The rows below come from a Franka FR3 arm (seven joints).
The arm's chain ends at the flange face. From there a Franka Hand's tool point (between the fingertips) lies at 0.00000 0.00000 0.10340 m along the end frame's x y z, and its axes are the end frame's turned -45 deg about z.
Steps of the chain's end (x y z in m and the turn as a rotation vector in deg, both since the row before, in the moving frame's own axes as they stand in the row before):
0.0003 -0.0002 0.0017 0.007 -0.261 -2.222
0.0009 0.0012 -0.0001 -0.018 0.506 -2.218
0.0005 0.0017 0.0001 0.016 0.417 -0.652
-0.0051 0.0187 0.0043 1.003 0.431 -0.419
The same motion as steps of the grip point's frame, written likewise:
0.0000 -0.0003 0.0017 0.190 -0.180 -2.222
0.0004 0.0021 -0.0001 -0.371 0.345 -2.218
-0.0003 0.0021 0.0001 -0.284 0.306 -0.652
-0.0150 0.0089 0.0043 0.404 1.014 -0.419

